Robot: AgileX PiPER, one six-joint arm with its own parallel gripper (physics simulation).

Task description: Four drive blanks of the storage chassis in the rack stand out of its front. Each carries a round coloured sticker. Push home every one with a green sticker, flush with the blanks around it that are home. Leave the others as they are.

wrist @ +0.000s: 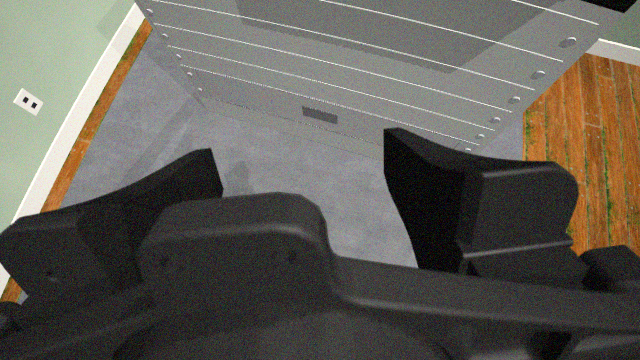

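Observation:
My gripper (299, 160) is open, its two black fingers wide apart with no object between them. It hangs in front of the rack (270, 70), whose grey front fills the upper middle of the wrist view. The front shows several flat panels divided by thin white lines, with round screw heads along both side edges. A small dark grey rectangle (320, 115) sits on the lowest panel. The storage chassis's drive blanks and their round coloured stickers do not show in this view. A black part (612, 4) shows at the top right corner, too cut off to identify.
A grey floor mat (360, 205) lies below the rack. Wooden floorboards (600, 150) show at the right and in a strip at the left. A pale green wall (45, 55) with a white skirting board (75, 120) and a socket plate (28, 102) stands at the left.

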